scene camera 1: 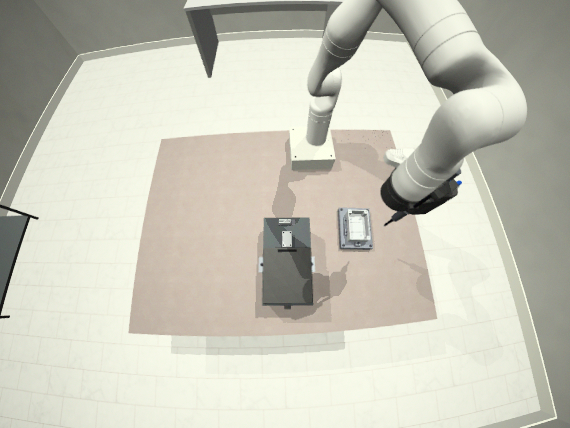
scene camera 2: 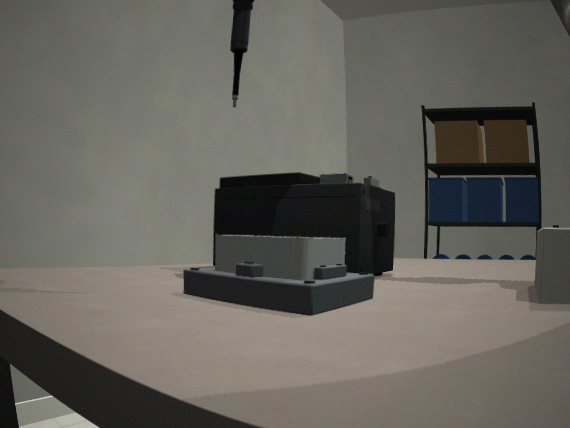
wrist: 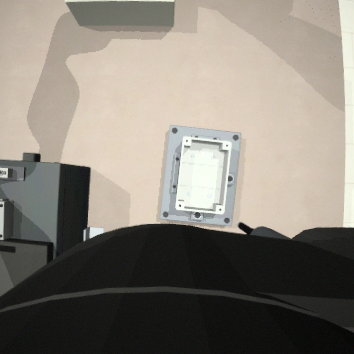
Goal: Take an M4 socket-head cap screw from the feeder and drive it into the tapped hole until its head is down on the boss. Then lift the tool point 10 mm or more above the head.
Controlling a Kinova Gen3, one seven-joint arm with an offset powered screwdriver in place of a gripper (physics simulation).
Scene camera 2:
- grey fixture plate: 287,295
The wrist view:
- grey fixture plate: 174,140
